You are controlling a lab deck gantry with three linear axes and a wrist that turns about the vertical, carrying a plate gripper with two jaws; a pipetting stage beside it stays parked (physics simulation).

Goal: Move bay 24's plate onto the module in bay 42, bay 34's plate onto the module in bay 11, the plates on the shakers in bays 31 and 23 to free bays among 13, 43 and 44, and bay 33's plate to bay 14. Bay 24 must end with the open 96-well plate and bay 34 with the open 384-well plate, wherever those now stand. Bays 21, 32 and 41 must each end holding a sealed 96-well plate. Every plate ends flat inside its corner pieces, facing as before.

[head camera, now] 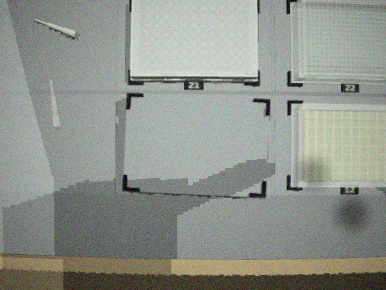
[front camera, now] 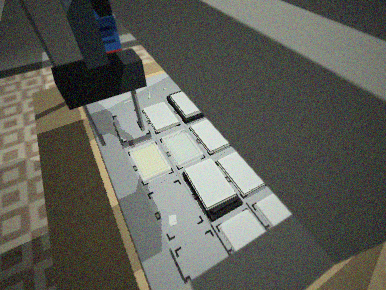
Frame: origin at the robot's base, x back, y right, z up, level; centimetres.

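Seen in the pictures: gripper, fingertip midpoint: (front camera: 122, 133); robot's base, origin of the base link: (head camera: 130, 185) (front camera: 114, 121).
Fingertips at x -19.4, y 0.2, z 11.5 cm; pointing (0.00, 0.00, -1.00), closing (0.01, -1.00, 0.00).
Observation:
Offsets run from my fingertips to a thing's top centre. "spot": to the spot under its first point.
My gripper (front camera: 122, 136) is open and empty, its two jaws apart around bay 11's module {spot: dx +11.8, dy -4.4, dz -9.6 cm} (front camera: 131, 126) (head camera: 195, 142); it does not show in the head view. The yellow open 96-well plate {dx -3.4, dy -4.5, dz -10.1 cm} (front camera: 151, 161) (head camera: 345, 145) is in bay 12. The clear open 384-well plate {dx -3.4, dy -15.2, dz -10.1 cm} (front camera: 182, 148) (head camera: 345, 42) is in bay 22. A sealed plate {dx +13.0, dy -15.2, dz -10.1 cm} (front camera: 160, 116) (head camera: 195, 37) is in bay 21. Pale plates sit on the shakers in bay 31 {spot: dx +11.7, dy -24.7, dz -7.8 cm} (front camera: 185, 103) and bay 23 {spot: dx -19.7, dy -15.3, dz -7.8 cm} (front camera: 210, 181), and in bay 32 {spot: dx -3.6, dy -25.2, dz -10.0 cm} (front camera: 209, 134), bay 33 {spot: dx -20.2, dy -25.4, dz -10.1 cm} (front camera: 241, 171), bay 24 {spot: dx -33.6, dy -15.0, dz -8.6 cm} (front camera: 242, 230) and bay 34 {spot: dx -33.1, dy -24.8, dz -8.6 cm} (front camera: 273, 208). Row 4 cannot be made out.
A small white piece {dx -22.6, dy -2.7, dz -11.4 cm} (front camera: 172, 220) lies in bay 13. Two white pipette tips {spot: dx +27.2, dy -16.4, dz -11.0 cm} (head camera: 57, 29) {spot: dx +27.2, dy -8.4, dz -11.1 cm} (head camera: 55, 105) lie left of bays 21 and 11. Blue labware (front camera: 109, 34) stands behind the gantry. A wooden edge (head camera: 275, 266) runs along the deck's front.

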